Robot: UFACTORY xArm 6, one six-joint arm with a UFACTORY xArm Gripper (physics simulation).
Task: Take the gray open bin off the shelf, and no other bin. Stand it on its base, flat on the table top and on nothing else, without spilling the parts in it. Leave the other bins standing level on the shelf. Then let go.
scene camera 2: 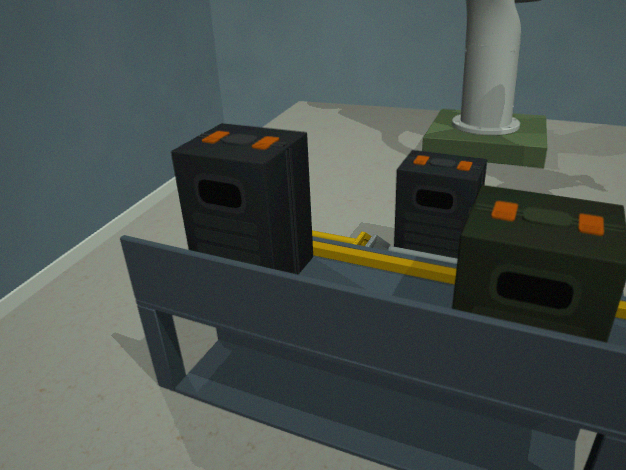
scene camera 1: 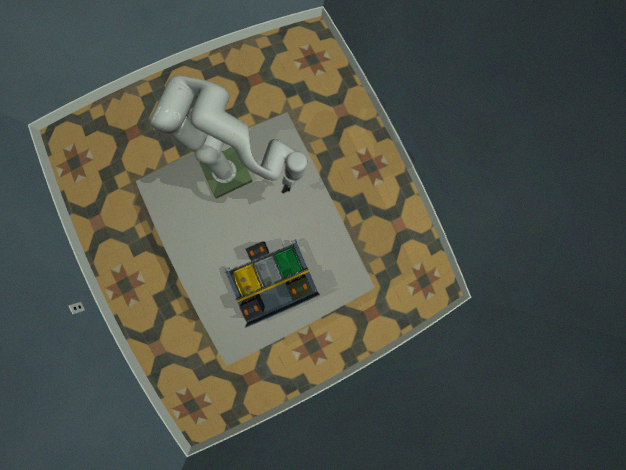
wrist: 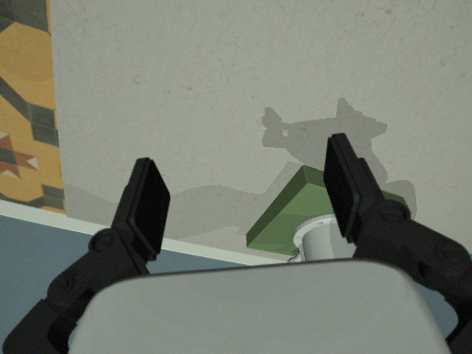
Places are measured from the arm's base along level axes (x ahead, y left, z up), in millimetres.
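Pixels of known places: gripper, between the fingertips: [wrist: 241, 166]; arm's base, origin of its link: [scene camera 2: 485, 125] [scene camera 1: 224, 171] [wrist: 327, 232].
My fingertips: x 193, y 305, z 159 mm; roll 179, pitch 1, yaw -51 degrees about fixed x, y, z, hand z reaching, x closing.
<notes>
For each thing: its top centre in the pictures, then the offset to it from my fingertips. "*": a spot on its surface instead. Level surfaces: height alone.
- gray open bin, centre of its top: [scene camera 2: 411, 260] [scene camera 1: 269, 275] dy -241, dx +389, dz -111 mm
- slate-blue shelf, a spot on its surface: [scene camera 2: 303, 308] * dy -256, dx +564, dz -53 mm
- yellow bin, centre of its top: [scene camera 1: 248, 284] dy -352, dx +397, dz -111 mm
- green bin, centre of its top: [scene camera 1: 290, 266] dy -129, dx +380, dz -111 mm
- table top, height of its surface: dz -192 mm
- dark green case, centre of its top: [scene camera 2: 547, 215] [scene camera 1: 299, 289] dy -120, dx +477, dz +7 mm
- yellow rail, centre of its top: [scene camera 2: 396, 260] [scene camera 1: 272, 286] dy -236, dx +440, dz -80 mm
The gray open bin [scene camera 1: 267, 272] sits on the slate-blue shelf [scene camera 1: 277, 299] [scene camera 2: 303, 308], between the yellow bin [scene camera 1: 246, 280] and the green bin [scene camera 1: 288, 262] in the top view. All three look level there. Its parts are too small to tell. In the low scene view the bins are mostly hidden behind the shelf's front board and the cases. My gripper [scene camera 1: 286, 189] [wrist: 241, 166] is open and empty. It is above the table top [scene camera 1: 197, 227] [scene camera 2: 75, 379] [wrist: 150, 75], well apart from the shelf, on the robot base's side. The gray bin does not show in the wrist view.
A black case [scene camera 1: 257, 250] [scene camera 2: 437, 207] stands by the shelf's robot side. Another black case [scene camera 1: 251, 307] [scene camera 2: 242, 207] and a dark green case [scene camera 1: 299, 288] [scene camera 2: 541, 258] stand behind the yellow rail [scene camera 1: 273, 285] [scene camera 2: 384, 262]. The green base block [scene camera 1: 218, 189] [scene camera 2: 485, 151] carries the arm.
</notes>
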